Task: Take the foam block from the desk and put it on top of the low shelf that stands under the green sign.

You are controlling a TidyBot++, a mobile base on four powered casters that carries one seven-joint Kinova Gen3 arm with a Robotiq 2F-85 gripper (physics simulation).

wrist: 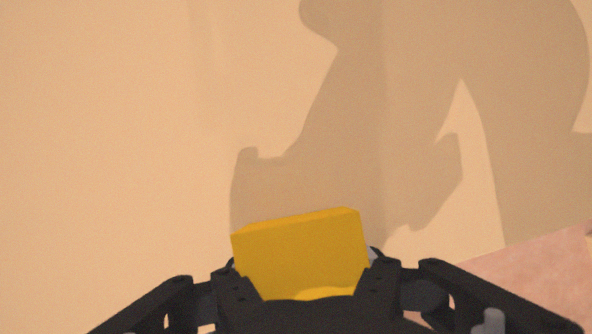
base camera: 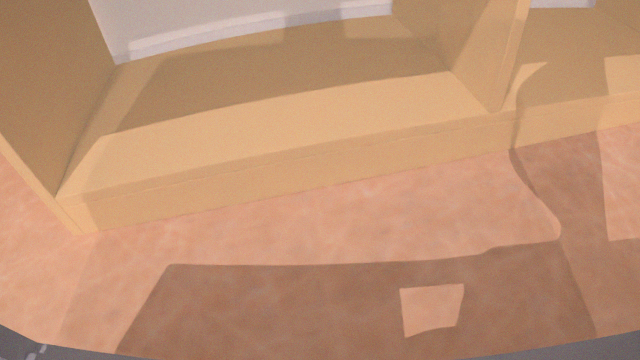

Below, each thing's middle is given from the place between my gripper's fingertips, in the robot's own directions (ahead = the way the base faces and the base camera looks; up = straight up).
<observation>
The yellow foam block (wrist: pixel 313 255) lies 20 mm behind my hand and 20 mm above it.
</observation>
